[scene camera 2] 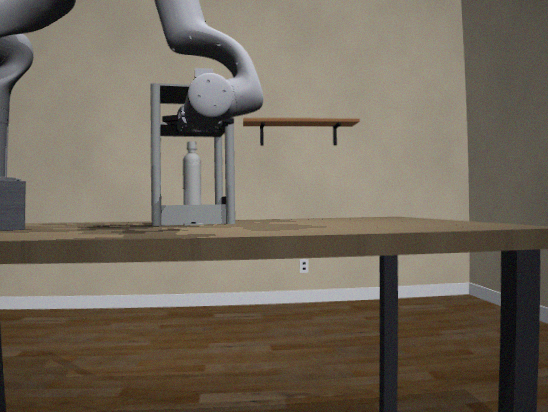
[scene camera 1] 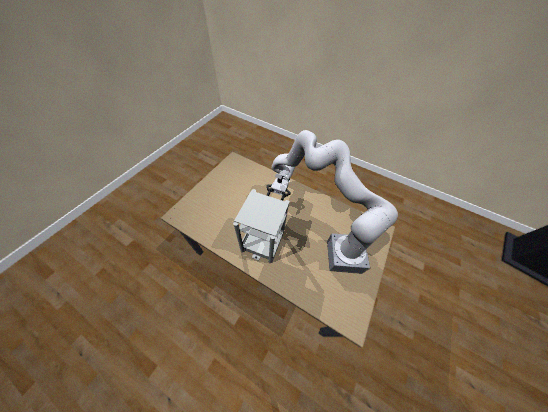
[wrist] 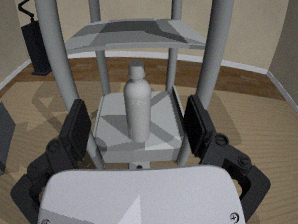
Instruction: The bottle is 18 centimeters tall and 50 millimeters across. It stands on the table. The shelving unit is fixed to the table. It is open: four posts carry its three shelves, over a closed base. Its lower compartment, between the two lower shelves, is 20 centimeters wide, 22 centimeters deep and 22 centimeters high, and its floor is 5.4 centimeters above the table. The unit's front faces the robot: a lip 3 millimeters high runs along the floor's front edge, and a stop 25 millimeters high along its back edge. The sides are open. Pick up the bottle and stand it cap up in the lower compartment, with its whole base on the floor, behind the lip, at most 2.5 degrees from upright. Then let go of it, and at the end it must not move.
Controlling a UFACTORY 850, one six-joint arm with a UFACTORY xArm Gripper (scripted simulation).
Labels:
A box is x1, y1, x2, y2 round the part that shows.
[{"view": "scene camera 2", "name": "white bottle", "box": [183, 142, 200, 204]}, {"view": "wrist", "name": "my gripper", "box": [10, 95, 270, 223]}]

